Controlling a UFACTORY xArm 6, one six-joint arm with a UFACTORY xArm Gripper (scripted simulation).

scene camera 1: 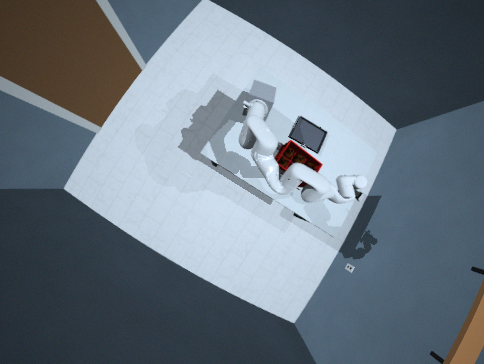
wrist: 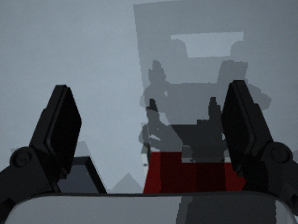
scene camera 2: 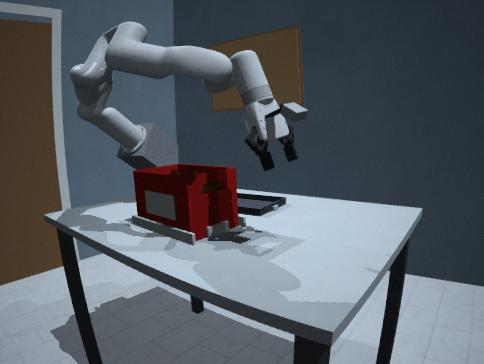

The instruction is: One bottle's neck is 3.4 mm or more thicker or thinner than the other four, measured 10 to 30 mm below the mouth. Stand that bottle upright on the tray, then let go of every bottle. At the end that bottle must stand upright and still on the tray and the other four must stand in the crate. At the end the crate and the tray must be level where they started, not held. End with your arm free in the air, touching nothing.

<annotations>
dark tray: scene camera 1; wrist 85, 179; scene camera 2
same spot on dark tray: (scene camera 1: 306, 133) = (scene camera 2: 239, 204)
</annotations>
